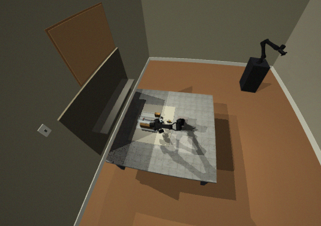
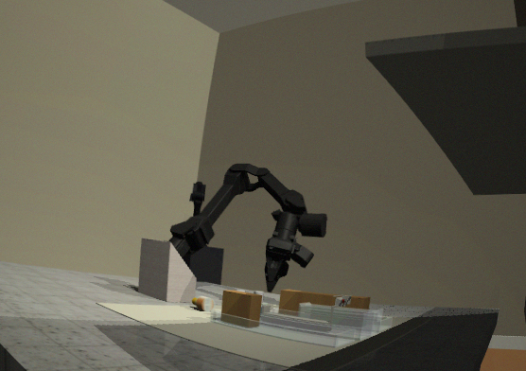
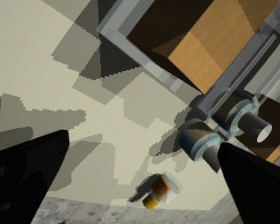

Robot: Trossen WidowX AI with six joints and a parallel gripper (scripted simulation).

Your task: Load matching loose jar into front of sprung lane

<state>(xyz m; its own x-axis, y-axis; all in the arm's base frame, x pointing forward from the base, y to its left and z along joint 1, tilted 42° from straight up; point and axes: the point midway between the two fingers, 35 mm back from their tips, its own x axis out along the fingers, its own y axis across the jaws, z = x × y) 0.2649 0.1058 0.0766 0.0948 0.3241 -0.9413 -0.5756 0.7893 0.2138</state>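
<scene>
My gripper tip is now 120 mm short of the cream mat, 90 mm to the left of it and 80 mm above it. From my gripper tip the other things lie so: clear pusher lane unit 220 mm ahead, 90 mm to the right, 60 mm below; then wall shelf 570 mm ahead, 60 mm to the right, 290 mm above.
</scene>
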